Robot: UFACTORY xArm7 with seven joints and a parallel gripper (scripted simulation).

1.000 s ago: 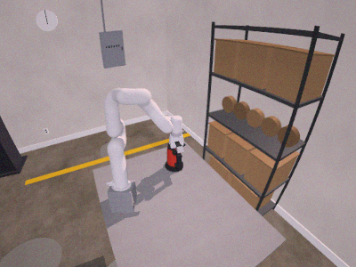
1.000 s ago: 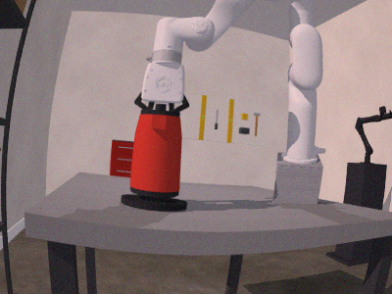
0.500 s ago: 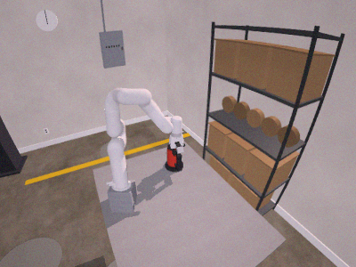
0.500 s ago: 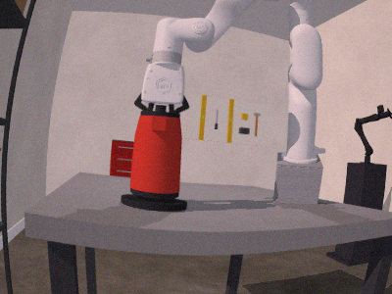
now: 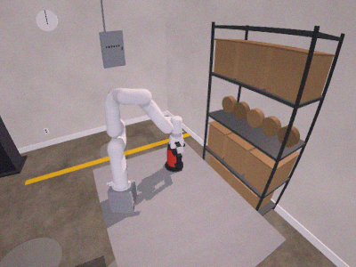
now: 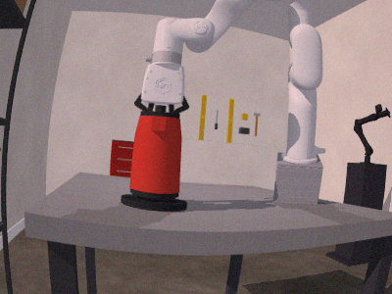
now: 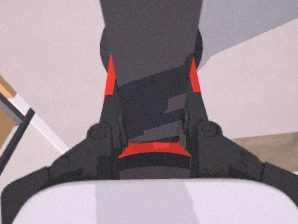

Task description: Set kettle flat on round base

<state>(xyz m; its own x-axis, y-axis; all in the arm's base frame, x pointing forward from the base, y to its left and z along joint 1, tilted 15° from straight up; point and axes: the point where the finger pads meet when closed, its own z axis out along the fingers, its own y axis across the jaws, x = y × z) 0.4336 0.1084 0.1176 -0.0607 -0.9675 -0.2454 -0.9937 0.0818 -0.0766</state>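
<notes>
My gripper is now 30 mm to the right of the red kettle and 60 mm above it. The rest, counted from my hand: black round base (60 mm to the left, 170 mm below).
</notes>
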